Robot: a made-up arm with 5 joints.
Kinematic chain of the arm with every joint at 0, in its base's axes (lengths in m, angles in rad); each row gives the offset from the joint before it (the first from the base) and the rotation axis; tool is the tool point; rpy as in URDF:
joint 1: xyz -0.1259 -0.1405 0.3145 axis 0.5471 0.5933 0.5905
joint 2: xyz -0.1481 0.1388 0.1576 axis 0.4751 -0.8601 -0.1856
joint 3: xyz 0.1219 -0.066 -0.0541 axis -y
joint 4: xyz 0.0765 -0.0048 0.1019 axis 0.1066 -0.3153 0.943
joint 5: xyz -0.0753 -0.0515 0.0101 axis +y
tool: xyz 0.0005 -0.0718 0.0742 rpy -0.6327 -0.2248 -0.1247
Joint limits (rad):
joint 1: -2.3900..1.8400
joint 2: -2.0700..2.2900
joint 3: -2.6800..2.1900
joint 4: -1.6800..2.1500
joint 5: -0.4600..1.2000
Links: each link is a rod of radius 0.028 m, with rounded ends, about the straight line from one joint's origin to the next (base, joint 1, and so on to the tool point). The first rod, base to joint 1, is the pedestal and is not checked.
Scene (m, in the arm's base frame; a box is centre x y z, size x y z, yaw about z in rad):
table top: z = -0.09
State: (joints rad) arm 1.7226 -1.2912 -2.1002 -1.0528 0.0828
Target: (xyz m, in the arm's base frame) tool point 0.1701 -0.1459 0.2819
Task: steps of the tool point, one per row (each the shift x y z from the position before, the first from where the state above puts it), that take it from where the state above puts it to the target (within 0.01 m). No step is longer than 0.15 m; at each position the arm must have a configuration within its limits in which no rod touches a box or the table.
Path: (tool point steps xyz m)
1: 0.0298 0.1011 0.0222
2: 0.0667 0.0763 0.0220
3: 0.0892 0.0402 0.0168
4: 0.0938 0.0006 0.0080
5: 0.0817 -0.0346 -0.0019
6: 0.0571 -0.0592 -0.0109
7: 0.0264 -0.0700 -0.0173

